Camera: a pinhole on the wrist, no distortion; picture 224 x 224 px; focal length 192.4 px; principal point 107.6 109.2 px. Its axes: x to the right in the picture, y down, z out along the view. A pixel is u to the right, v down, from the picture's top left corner.
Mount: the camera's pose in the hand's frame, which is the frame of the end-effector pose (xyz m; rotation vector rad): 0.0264 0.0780 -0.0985 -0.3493 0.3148 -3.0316
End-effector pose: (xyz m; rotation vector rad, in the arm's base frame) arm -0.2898 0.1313 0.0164 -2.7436 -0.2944 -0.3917
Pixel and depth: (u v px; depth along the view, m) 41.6 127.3 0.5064
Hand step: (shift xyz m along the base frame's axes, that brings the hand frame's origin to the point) 0.3616 0.2187 -0.1908
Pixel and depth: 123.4 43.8 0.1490
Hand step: 0.0813 -0.0610 -0.0674
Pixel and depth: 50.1 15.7 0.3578
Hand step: 0.2989 -0.0466 -0.2269
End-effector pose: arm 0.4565 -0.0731 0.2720 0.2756 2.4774 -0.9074
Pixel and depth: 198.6 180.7 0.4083
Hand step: 0.1048 -0.3243 -0.0766
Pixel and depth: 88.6 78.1 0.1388
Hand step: -0.0224 0.0349 -0.1004
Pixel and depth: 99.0 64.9 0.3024
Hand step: 0.0136 -0.0614 -0.2362
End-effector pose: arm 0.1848 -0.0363 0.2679 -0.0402 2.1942 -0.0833
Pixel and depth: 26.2 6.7 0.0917
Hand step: -0.0558 0.1068 -0.0701
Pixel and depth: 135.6 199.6 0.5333
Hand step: 0.2517 -0.2990 -0.2678
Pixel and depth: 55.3 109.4 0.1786
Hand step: -0.0176 0.0380 -0.1323
